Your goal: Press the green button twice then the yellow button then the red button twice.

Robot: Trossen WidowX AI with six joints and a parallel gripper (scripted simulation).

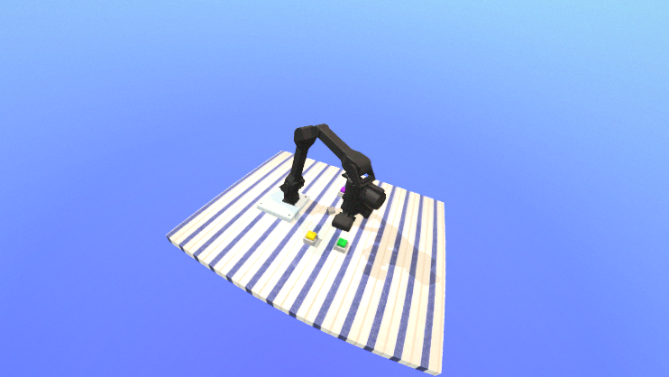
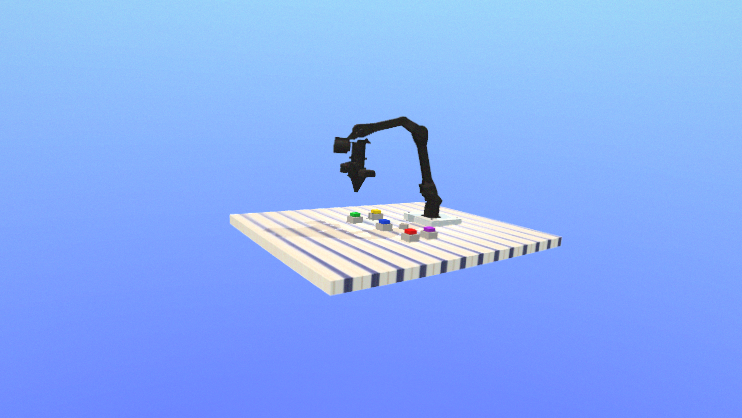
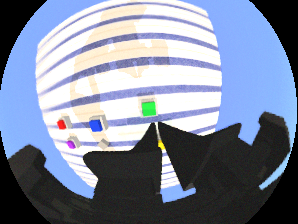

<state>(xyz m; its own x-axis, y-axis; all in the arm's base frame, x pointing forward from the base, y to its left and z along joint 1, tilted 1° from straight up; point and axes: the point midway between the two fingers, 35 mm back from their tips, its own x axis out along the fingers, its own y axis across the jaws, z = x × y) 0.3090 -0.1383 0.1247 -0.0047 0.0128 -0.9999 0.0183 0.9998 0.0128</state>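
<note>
Now: gripper tip 130 mm past the yellow button, 90 mm above it and 20 mm to the left of it. Round my gripper tip: green button (90 mm below); then small white block (180 mm to the left, 120 mm behind, 110 mm below); then blue button (160 mm to the left, 90 mm below, 30 mm behind).
</note>
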